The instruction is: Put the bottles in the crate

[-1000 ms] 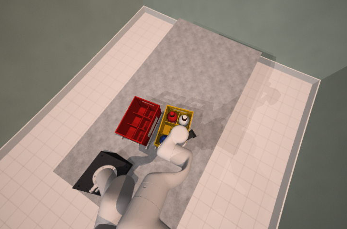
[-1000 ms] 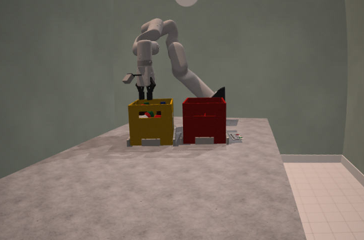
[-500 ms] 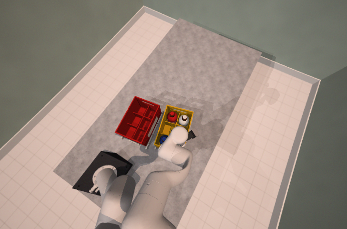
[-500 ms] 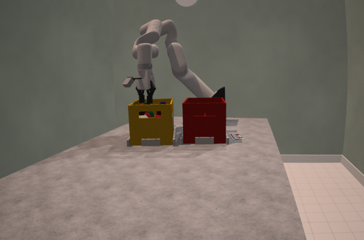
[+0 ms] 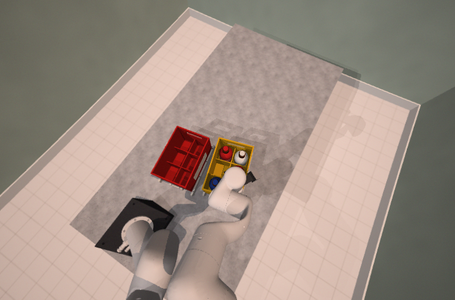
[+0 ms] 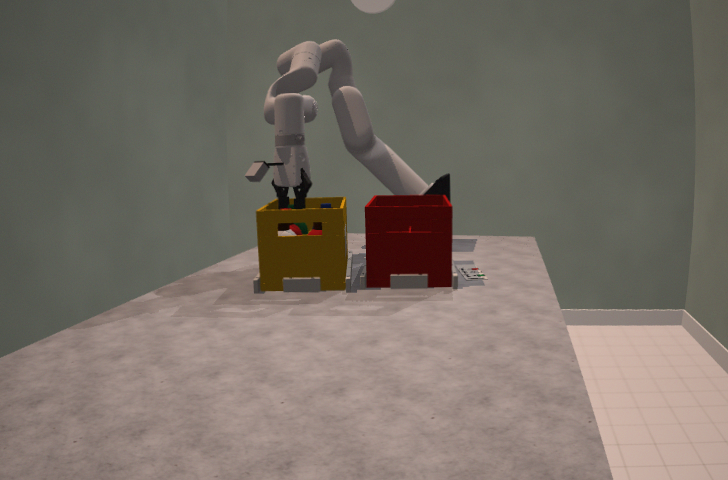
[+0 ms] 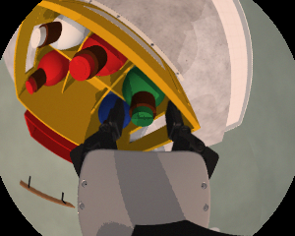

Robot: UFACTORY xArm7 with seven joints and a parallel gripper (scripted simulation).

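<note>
My hand is 7 cm above the green-labelled bottle. From my hand the other things lie so: blue bottle (8 cm to the left, 7 cm below, 3 cm behind); white bottle (16 cm ahead, 7 cm to the left, 7 cm below); yellow crate (8 cm below, 7 cm to the left, 6 cm ahead).
</note>
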